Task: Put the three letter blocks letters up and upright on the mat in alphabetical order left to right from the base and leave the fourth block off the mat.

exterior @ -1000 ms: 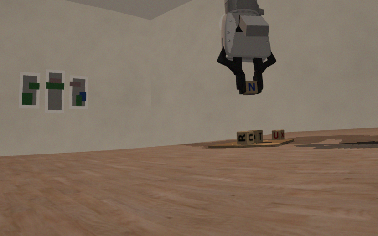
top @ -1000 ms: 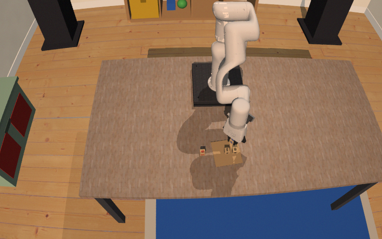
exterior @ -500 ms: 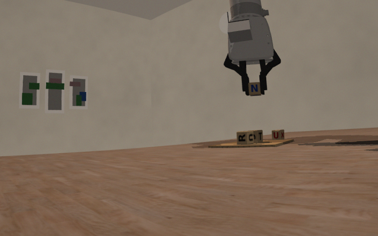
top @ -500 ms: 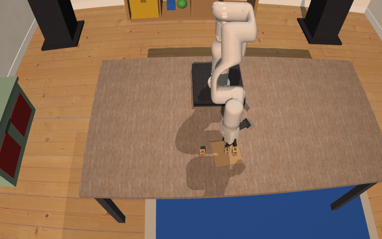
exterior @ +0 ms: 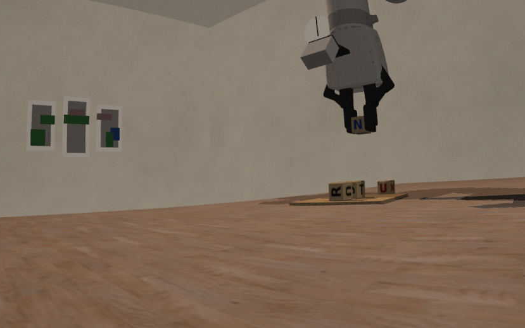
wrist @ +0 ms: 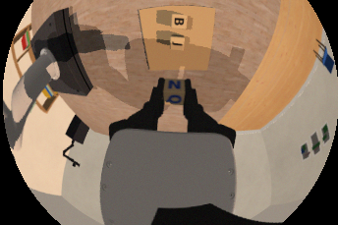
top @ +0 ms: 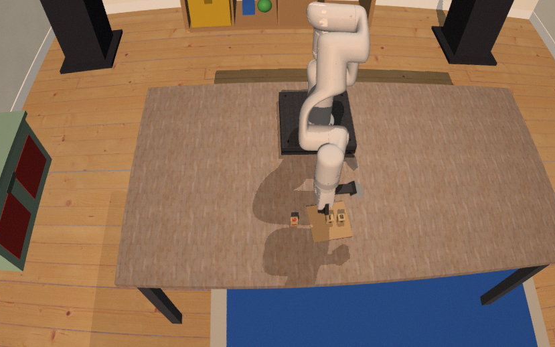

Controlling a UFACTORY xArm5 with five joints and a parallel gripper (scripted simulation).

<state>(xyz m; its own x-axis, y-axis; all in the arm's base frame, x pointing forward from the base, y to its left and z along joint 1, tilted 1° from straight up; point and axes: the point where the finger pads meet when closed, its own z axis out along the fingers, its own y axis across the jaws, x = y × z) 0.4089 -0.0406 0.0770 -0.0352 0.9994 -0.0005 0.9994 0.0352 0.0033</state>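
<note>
Right now the tan mat is 40 mm to the left of my hand and 120 mm below it. The rest, counted from my hand: letter block 90 mm to the right, 110 mm below.
</note>
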